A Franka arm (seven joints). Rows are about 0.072 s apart.
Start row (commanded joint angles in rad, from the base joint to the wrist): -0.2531, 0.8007, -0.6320, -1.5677, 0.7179, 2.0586, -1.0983
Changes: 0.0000, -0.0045, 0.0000, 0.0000, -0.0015, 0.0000, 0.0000; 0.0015, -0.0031, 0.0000, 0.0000, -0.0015, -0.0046, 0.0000; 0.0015, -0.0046, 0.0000, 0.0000, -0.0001, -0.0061, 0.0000; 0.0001, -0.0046, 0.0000, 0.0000, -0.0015, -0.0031, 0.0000; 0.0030, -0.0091, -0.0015, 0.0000, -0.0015, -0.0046, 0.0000; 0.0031, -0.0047, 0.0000, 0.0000, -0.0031, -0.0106, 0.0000; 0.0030, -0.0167, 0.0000, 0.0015, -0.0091, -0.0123, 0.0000; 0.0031, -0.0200, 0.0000, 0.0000, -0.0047, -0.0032, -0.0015
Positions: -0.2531, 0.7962, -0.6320, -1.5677, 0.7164, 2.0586, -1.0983; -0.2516, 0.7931, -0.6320, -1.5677, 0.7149, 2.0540, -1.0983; -0.2501, 0.7885, -0.6320, -1.5677, 0.7148, 2.0479, -1.0983; -0.2500, 0.7839, -0.6320, -1.5677, 0.7133, 2.0448, -1.0983; -0.2470, 0.7748, -0.6335, -1.5677, 0.7118, 2.0402, -1.0983; -0.2439, 0.7701, -0.6335, -1.5677, 0.7087, 2.0296, -1.0983; -0.2409, 0.7534, -0.6335, -1.5662, 0.6996, 2.0173, -1.0983; -0.2378, 0.7334, -0.6335, -1.5662, 0.6949, 2.0141, -1.0998
